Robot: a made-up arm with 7 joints.
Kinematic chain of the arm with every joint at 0, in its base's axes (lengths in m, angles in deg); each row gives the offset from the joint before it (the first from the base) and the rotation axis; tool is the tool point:
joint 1: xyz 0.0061 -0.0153 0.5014 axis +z
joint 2: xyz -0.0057 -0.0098 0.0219 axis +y
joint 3: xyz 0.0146 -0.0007 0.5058 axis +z
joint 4: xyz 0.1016 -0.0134 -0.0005 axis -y
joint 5: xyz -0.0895 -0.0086 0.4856 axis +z
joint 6: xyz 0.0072 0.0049 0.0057 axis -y
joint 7: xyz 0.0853 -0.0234 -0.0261 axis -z
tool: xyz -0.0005 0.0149 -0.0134
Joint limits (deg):
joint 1: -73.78..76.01
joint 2: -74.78..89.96
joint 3: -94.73..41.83
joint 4: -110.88..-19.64
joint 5: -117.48..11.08
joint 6: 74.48..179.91
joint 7: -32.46..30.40
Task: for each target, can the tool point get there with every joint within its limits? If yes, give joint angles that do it. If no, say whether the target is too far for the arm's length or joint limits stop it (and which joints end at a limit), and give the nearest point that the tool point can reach.
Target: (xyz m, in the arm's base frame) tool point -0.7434 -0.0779 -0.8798
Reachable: no: too far | nearest point -0.2074 -0.4444 -0.0918 | short by 1.021 m
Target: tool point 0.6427 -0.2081 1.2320
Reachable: yes | joints 8.93 0.55 -26.45 -79.22 -72.28 142.04 -2.14
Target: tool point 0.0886 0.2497 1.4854
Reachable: yes | joints -3.43 -32.01 29.52 -69.68 -17.47 109.34 -6.27
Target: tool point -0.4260 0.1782 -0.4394
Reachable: no: joint limits stop it (at a limit: joint 1, joint 2, joint 4, joint 7) | nearest point -0.1938 0.3905 -0.0930 | short by 0.468 m
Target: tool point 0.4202 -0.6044 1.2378
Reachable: yes | joints -34.70 6.44 -19.80 -70.76 -52.30 116.33 23.85
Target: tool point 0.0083 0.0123 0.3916
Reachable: no: joint limits stop it (at a limit: joint 2, joint 4, joint 6, joint 7) | nearest point 0.0326 0.3178 -0.1130 | short by 0.590 m
